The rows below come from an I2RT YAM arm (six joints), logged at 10 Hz.
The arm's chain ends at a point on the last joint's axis. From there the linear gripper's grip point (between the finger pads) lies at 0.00 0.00 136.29 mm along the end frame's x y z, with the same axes.
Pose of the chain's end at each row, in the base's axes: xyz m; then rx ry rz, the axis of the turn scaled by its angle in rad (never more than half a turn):
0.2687 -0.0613 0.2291 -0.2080 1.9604 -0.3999
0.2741 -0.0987 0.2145 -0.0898 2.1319 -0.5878
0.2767 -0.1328 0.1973 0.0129 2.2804 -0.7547
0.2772 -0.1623 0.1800 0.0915 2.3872 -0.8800
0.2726 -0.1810 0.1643 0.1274 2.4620 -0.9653
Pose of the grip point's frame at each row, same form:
0.3928 -0.0862 0.1786 -0.2080 1.9604 -0.3999
0.3816 -0.1500 0.1482 -0.0898 2.1319 -0.5878
0.3635 -0.2040 0.1200 0.0129 2.2804 -0.7547
0.3458 -0.2458 0.0969 0.0915 2.3872 -0.8800
0.3282 -0.2710 0.0784 0.1274 2.4620 -0.9653

